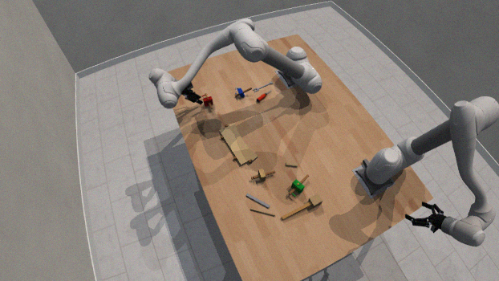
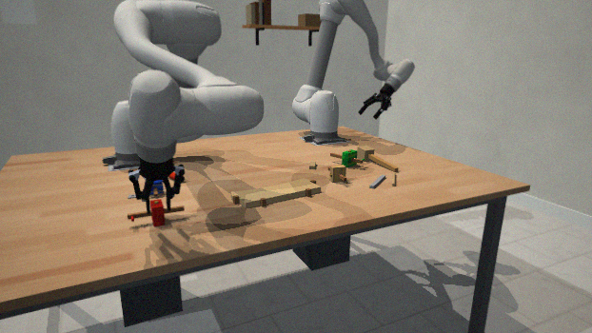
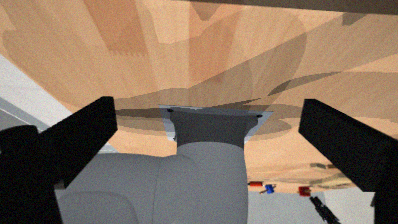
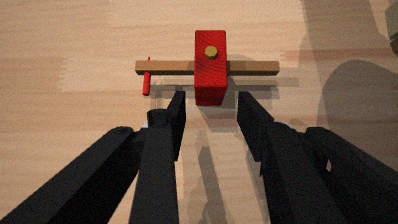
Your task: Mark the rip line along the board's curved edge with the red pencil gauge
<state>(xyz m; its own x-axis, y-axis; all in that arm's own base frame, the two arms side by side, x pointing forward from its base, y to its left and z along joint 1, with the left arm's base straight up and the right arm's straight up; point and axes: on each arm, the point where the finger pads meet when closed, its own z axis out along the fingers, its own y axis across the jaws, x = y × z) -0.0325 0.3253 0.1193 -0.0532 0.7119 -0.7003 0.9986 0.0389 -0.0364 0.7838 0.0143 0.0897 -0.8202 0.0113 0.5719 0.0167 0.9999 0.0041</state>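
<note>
Right now the red pencil gauge is 70 mm behind my right hand, 10 mm to the right of it and 40 mm below it. Also, from my right hand: pale board (100 mm behind, 420 mm to the left, 80 mm below); then red-handled screwdriver (470 mm behind, 130 mm to the left, 80 mm below); then blue gauge (330 mm behind, 40 mm to the left, 70 mm below).
</note>
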